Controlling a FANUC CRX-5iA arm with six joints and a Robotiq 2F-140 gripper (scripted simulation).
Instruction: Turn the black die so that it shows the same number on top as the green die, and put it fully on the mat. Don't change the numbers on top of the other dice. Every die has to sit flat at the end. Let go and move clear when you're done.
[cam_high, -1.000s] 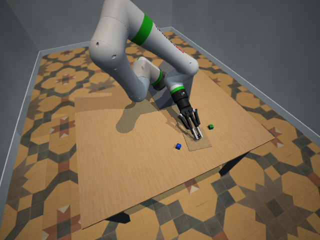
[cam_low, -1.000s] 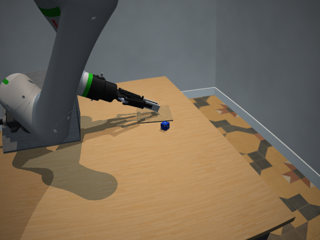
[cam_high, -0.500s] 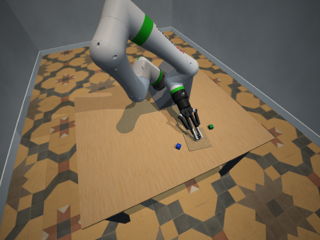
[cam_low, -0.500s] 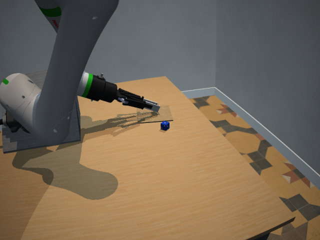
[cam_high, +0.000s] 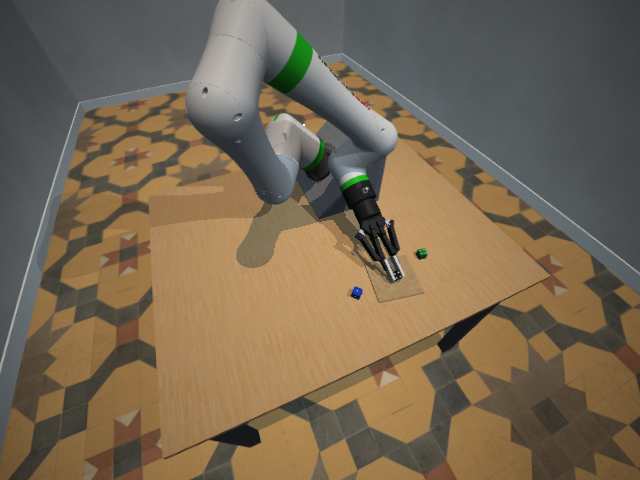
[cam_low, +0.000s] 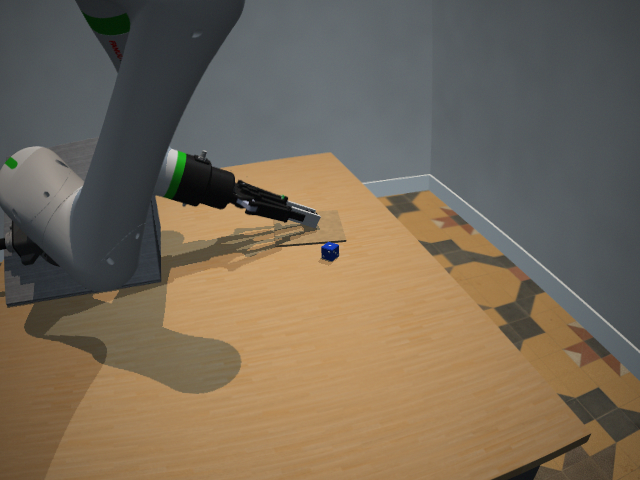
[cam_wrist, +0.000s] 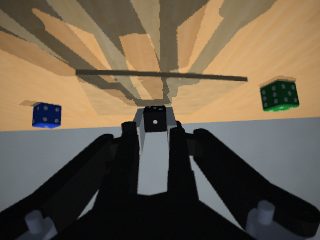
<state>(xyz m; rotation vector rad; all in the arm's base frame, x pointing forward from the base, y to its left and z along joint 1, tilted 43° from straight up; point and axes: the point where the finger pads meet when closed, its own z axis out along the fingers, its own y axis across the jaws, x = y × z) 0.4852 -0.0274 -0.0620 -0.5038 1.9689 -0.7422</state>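
The black die lies 2 cm ahead of my hand and 1 cm below it. Also, from my hand: green die (2 cm behind, 13 cm to the left, 2 cm below); then tan mat (1 cm ahead, 3 cm below); then blue die (2 cm ahead, 13 cm to the right, 2 cm below).
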